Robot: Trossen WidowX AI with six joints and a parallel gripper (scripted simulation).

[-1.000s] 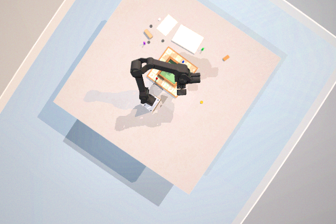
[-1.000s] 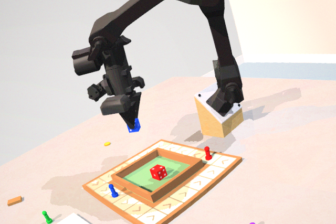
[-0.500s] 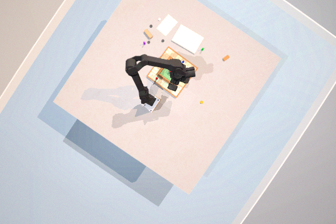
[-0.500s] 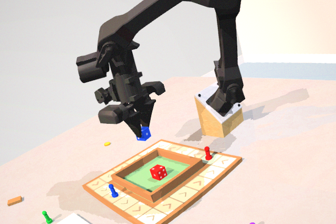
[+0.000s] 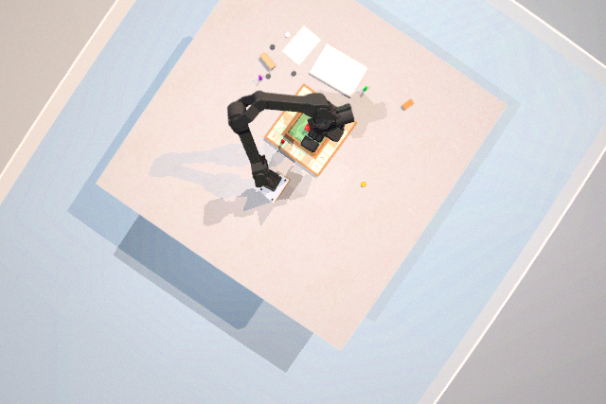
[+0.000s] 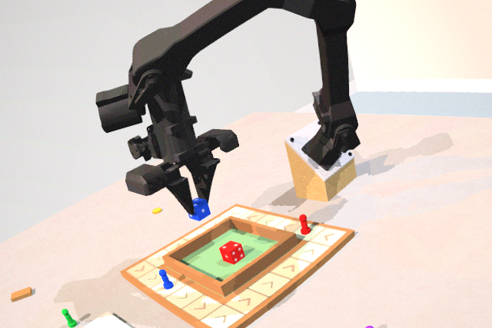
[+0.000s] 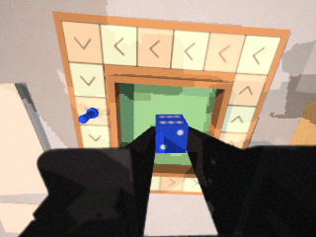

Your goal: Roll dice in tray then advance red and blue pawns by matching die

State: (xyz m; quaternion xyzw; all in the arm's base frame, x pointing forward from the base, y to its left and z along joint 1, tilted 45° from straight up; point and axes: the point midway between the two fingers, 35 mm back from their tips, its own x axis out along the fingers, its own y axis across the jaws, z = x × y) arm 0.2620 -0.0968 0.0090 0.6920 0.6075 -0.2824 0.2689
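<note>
The red pawn lies 12 cm to the left of my gripper tip, 10 cm behind it and 7 cm below it. From my gripper tip the other things lie so: blue pawn 11 cm ahead, 7 cm below; then green tray 9 cm below, 4 cm to the left; then green pawn 27 cm ahead, 8 cm to the right, 8 cm below.
</note>
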